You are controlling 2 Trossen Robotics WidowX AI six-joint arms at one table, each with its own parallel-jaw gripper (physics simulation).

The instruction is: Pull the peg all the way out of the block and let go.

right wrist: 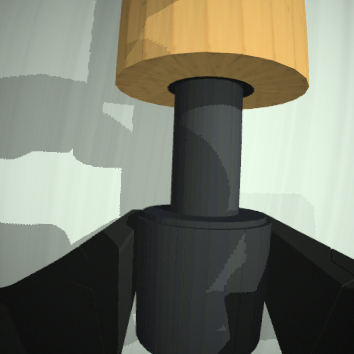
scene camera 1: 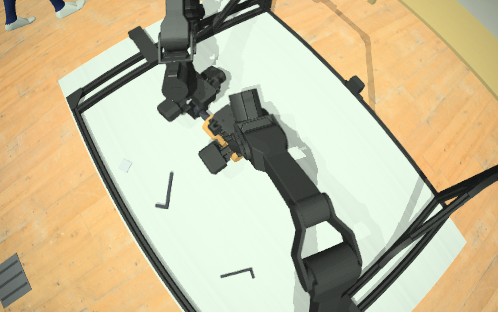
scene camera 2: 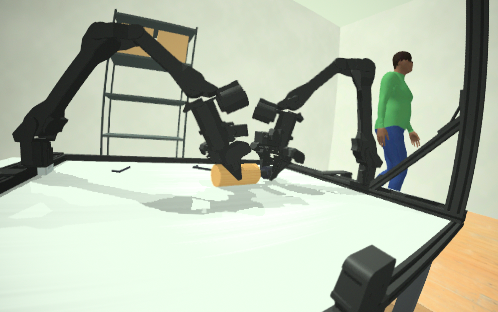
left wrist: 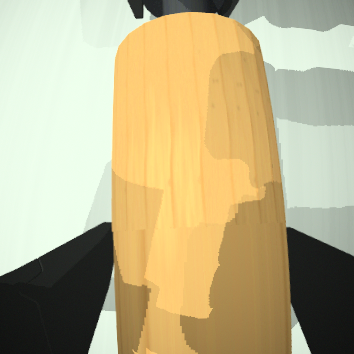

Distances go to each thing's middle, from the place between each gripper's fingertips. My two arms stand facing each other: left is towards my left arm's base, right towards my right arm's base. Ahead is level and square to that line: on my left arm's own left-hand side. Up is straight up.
Labels:
My right gripper is now 10 mm past the dark peg (right wrist: 201, 261), 30 mm to the right of it and 20 mm below it. The rest, counted from my right hand: wooden cylindrical block (scene camera 2: 220, 176) (40 mm behind, 100 mm to the left, 20 mm above).
The wooden cylindrical block is 10 mm above my left hand. Round my left hand: dark peg 40 mm ahead, 70 mm to the right, 10 mm above.

